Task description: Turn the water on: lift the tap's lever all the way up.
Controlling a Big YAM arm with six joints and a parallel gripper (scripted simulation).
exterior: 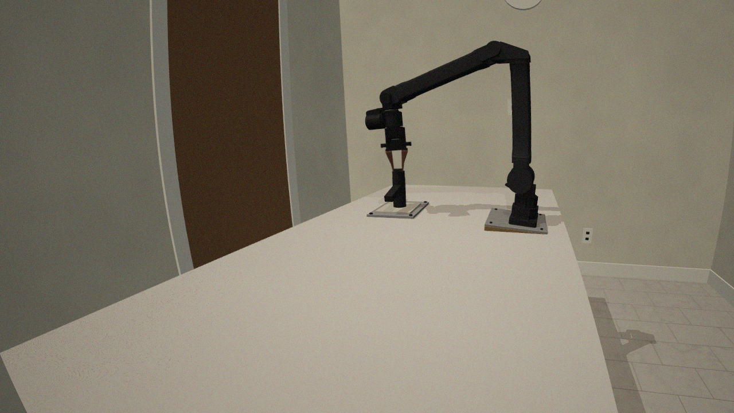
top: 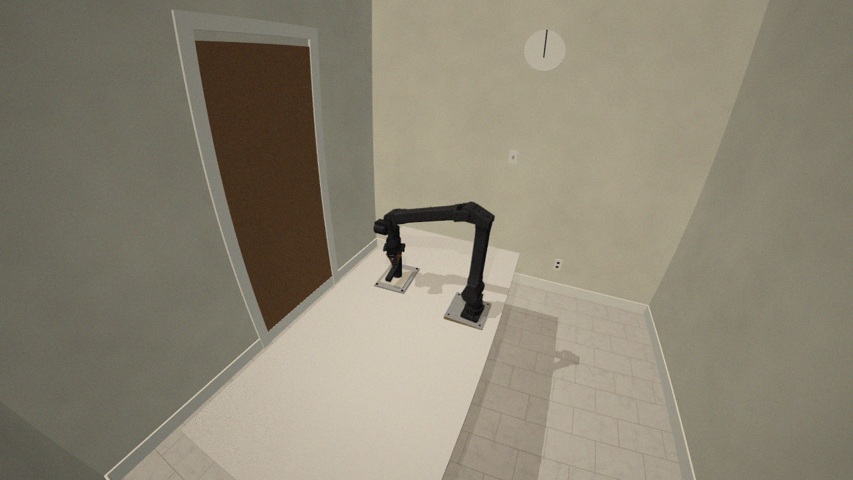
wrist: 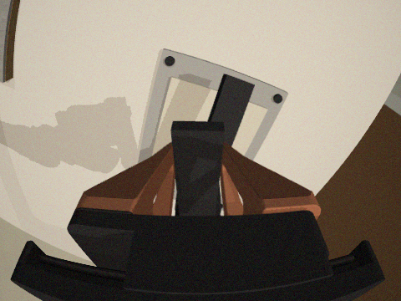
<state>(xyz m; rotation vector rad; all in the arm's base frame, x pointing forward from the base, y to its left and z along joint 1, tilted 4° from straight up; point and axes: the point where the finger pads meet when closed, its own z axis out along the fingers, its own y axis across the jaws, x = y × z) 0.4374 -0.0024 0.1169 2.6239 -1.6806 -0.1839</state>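
The lever is 30 mm to the right of my hand, 20 mm ahead of it and 10 mm below it. The rest, counted from my hand: black tap 60 mm to the right, 60 mm below, 30 mm ahead.
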